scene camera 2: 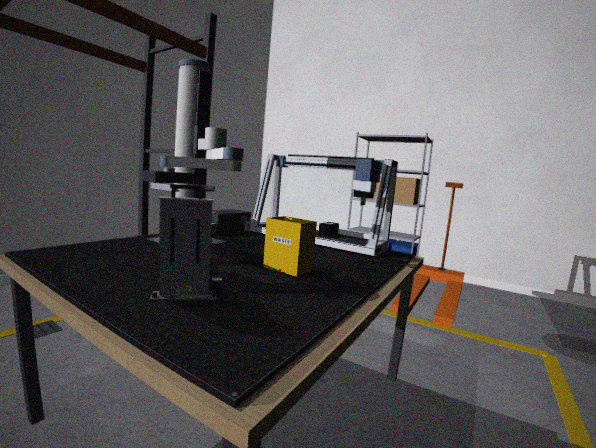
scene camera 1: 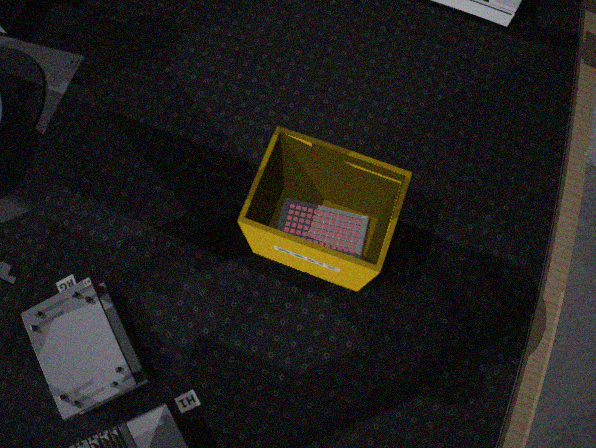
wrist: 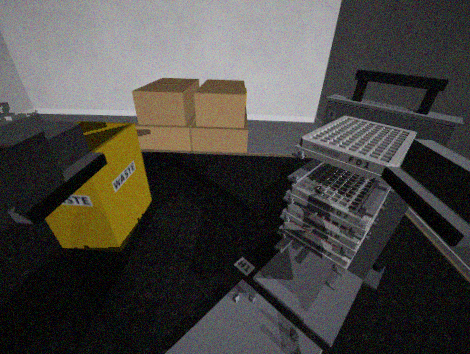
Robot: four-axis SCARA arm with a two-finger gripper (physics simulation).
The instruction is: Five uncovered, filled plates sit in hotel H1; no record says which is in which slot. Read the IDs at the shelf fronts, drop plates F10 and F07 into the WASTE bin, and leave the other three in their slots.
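Places are measured from the arm's base along level axes (x back, y right, z up), in millimetres.
Where they show: gripper, fingertip midpoint: (wrist: 243, 150).
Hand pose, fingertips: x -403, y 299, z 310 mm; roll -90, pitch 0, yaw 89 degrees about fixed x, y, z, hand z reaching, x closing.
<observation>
Each offset is from my fingertips to the top centre of the thing. "spot": to the spot under its first point.
My gripper (wrist: 243, 150) is open and empty, its fingers spread wide at the left and right of the wrist view. In scene camera 2 it is partly hidden around the column. Hotel H1 @(spot: dx -94, dy +125, dz -290 mm) (wrist: 310, 292) (scene camera 1: 156, 425) stands right of centre in the wrist view, apart from the fingers' gap. Its top plate @(dx -118, dy +130, dz -31 mm) (wrist: 357, 142) reads F01. Another plate @(dx -118, dy +130, dz -87 mm) (wrist: 345, 186) lies below it, with further levels underneath; their IDs are too blurred to read. The yellow WASTE bin @(dx -243, dy -273, dz -97 mm) (scene camera 1: 367, 276) (scene camera 2: 306, 250) (wrist: 132, 212) stands upright and holds a plate with pink wells @(dx -245, dy -271, dz -277 mm) (scene camera 1: 335, 227).
The RG stand (scene camera 1: 80, 350) (wrist: 225, 325) is beside the hotel. A dark case with a handle @(spot: dx -153, dy +186, dz -15 mm) (wrist: 400, 112) stands behind the hotel. A gantry machine (scene camera 2: 320, 162) stands beyond the bin. A grey slotted housing @(spot: dx -187, dy +193, dz -146 mm) (scene camera 2: 185, 245) stands near the table's front. Cardboard boxes (wrist: 165, 107) are past the table edge.
</observation>
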